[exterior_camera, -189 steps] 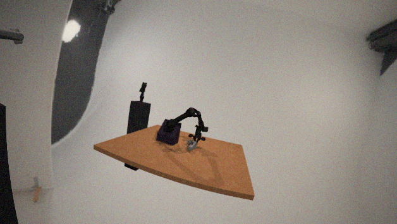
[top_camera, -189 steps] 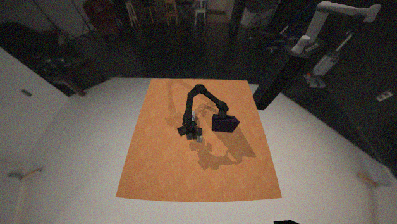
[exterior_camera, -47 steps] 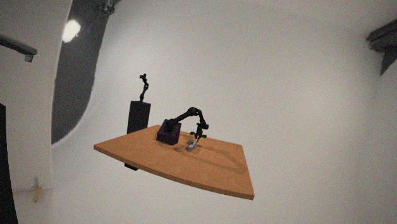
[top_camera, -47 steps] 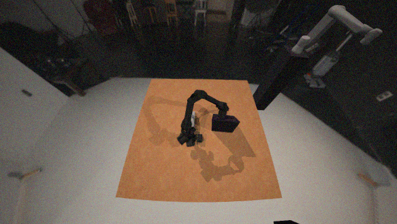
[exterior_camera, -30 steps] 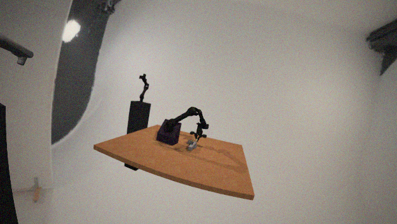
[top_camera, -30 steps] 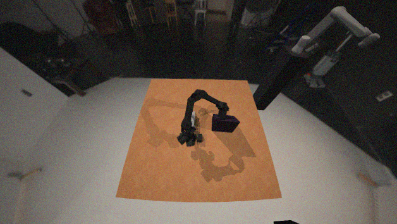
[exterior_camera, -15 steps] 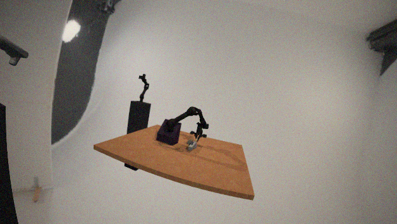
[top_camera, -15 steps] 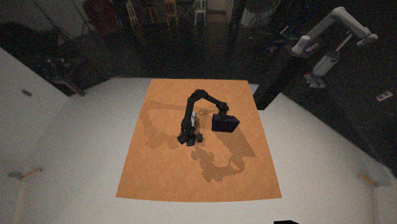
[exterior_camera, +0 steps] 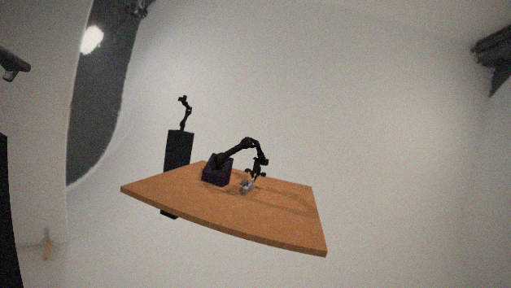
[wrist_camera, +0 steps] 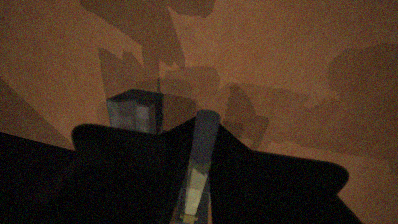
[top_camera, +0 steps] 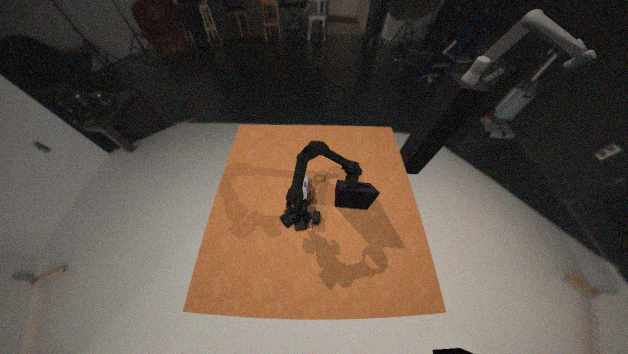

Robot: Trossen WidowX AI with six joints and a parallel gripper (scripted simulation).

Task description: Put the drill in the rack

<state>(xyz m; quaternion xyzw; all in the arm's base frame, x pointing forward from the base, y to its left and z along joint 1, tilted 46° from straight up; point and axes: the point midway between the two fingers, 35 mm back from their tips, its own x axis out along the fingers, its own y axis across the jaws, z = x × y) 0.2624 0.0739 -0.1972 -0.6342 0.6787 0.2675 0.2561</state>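
Right now my gripper tip is 40 mm to the left of the pale cylindrical drill and 30 mm below it. Round my gripper tip: grey rack: 70 mm behind, 30 mm to the right, 20 mm below.
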